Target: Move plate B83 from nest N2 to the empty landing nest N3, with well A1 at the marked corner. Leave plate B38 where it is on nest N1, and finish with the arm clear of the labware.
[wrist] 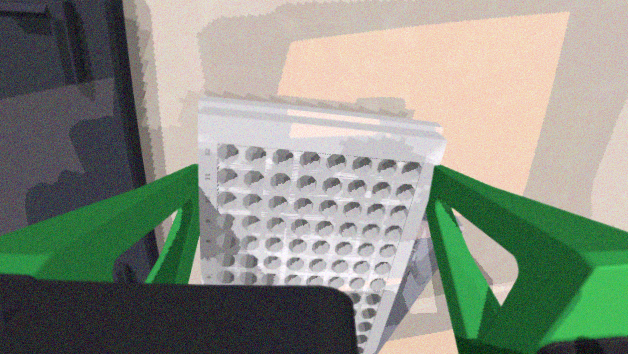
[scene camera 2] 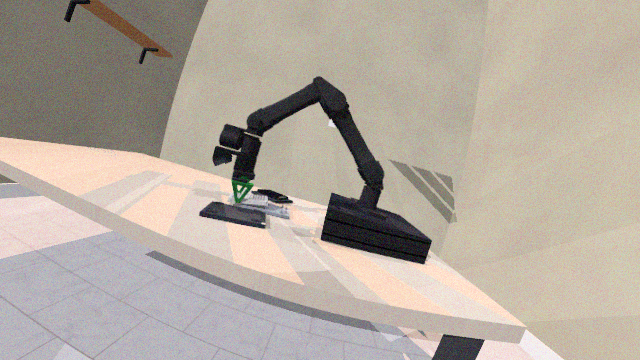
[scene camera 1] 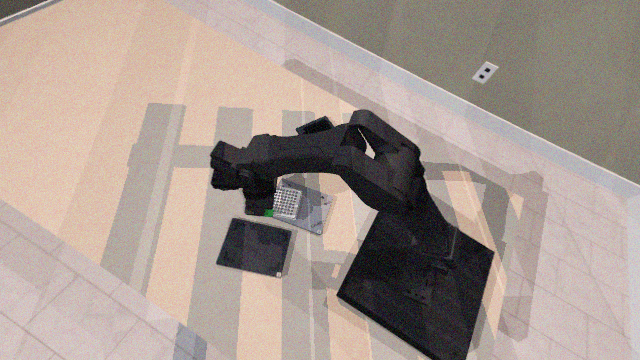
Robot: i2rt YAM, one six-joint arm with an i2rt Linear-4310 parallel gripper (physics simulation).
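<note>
A white multi-well plate (scene camera 1: 287, 201) (scene camera 2: 259, 200) (wrist: 320, 220), taken to be B83, is held roughly level between the green fingers of my gripper (scene camera 1: 269, 213) (scene camera 2: 240, 199) (wrist: 314, 177). The gripper is shut on the plate's two long sides. Row number 12 is at the far end in the wrist view; the A1 end is hidden by the black gripper body. The plate overlaps the pale grey nest (scene camera 1: 321, 215) (scene camera 2: 279, 212) (wrist: 418, 272); whether it touches is unclear. A dark nest (scene camera 1: 254, 247) (scene camera 2: 234, 215) (wrist: 30, 100) lies beside it with no plate. Nest labels are unreadable. Plate B38 cannot be made out.
A black flat object (scene camera 1: 315, 125) (scene camera 2: 274, 195) lies behind the pale nest, partly hidden by the arm in scene camera 1. The arm's black base box (scene camera 1: 415, 290) (scene camera 2: 375, 232) stands to the right. Striped shadows cross the table (scene camera 1: 100, 165) (scene camera 2: 280, 260).
</note>
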